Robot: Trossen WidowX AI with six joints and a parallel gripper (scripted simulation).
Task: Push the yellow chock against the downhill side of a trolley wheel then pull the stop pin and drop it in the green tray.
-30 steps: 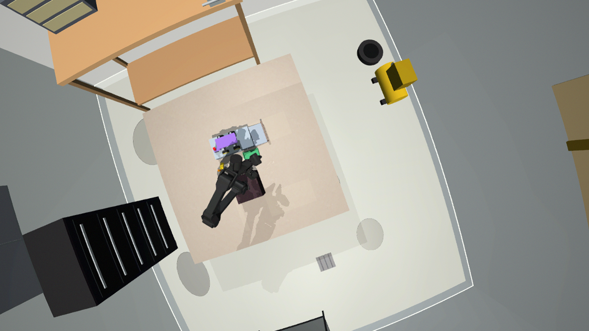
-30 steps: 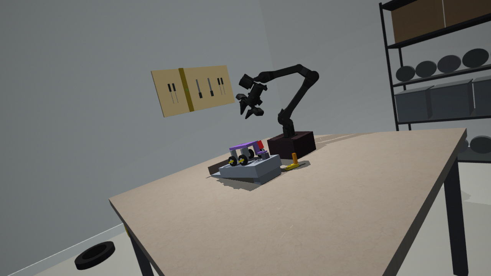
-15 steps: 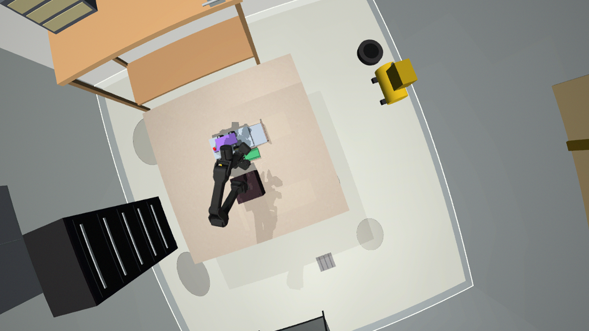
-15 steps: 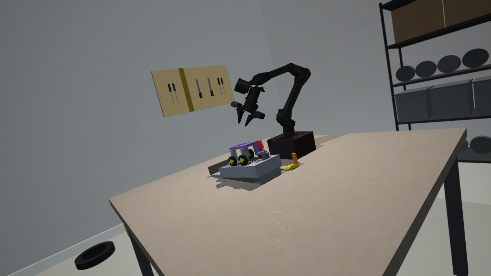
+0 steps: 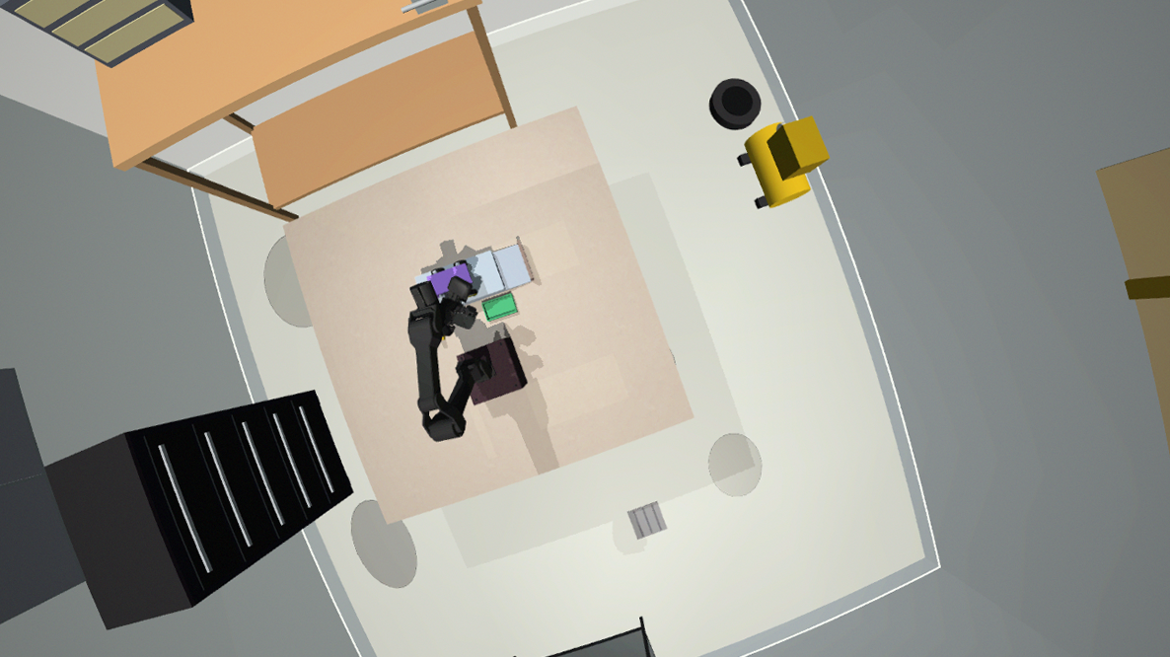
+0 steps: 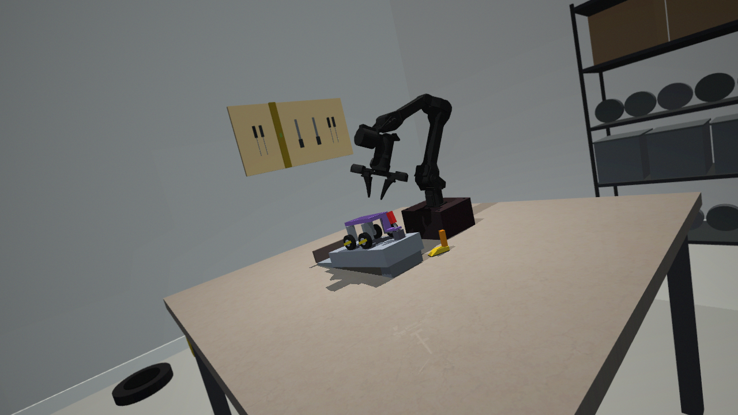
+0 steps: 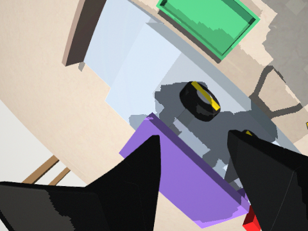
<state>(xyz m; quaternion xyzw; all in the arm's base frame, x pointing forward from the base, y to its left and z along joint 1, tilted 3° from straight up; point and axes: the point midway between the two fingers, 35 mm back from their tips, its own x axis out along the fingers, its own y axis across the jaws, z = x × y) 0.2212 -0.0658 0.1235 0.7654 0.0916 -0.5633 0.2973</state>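
My gripper tip is now 30 mm past the yellow chock, 190 mm to the right of it and 170 mm above it. Round my gripper tip: grey ramp (90 mm ahead, 30 mm to the left, 150 mm below); purple trolley (90 mm ahead, 30 mm to the left, 90 mm below); red-headed stop pin (80 mm ahead, 130 mm to the left, 70 mm below).
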